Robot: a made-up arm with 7 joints.
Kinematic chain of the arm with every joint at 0, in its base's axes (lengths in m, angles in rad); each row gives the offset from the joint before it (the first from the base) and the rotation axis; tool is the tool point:
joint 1: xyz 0 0.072 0 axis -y
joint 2: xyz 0 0.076 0 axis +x
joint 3: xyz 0 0 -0.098 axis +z
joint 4: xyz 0 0 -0.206 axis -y
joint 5: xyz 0 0 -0.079 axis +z
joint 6: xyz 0 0 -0.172 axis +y
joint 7: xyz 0 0 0 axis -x
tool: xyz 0 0 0
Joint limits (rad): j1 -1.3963..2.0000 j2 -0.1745..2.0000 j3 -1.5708..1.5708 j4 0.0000..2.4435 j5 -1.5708..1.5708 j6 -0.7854..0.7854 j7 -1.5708..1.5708
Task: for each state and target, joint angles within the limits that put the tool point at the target. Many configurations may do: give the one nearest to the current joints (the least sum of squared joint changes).
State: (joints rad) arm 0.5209 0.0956 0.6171 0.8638 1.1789 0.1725 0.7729
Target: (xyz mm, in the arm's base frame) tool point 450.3 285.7 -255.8
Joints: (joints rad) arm 0.8481 0.1327 0.5800 0.5290 1.1789 0.1725 0.7729
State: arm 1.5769 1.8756 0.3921 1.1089 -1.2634 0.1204 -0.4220
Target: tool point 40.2 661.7 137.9
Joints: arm 1.6970 1.4142 0.1770 0.5624 -1.2634 0.1204 -0.4220
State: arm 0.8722 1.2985 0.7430 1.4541 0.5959 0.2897 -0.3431
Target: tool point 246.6 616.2 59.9
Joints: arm 1.3244 0.9931 0.5191 0.5735 0.5959 0.2897 -0.3431
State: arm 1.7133 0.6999 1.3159 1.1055 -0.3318 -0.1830 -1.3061
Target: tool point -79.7 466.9 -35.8
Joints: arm 1.9930 1.0291 1.5708 1.8776 -0.3318 -0.1830 -1.3061
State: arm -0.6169 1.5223 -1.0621 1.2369 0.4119 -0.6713 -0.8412
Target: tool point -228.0 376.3 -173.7
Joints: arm -1.0410 1.4168 -1.4309 1.7098 0.4119 -0.6713 -0.8412
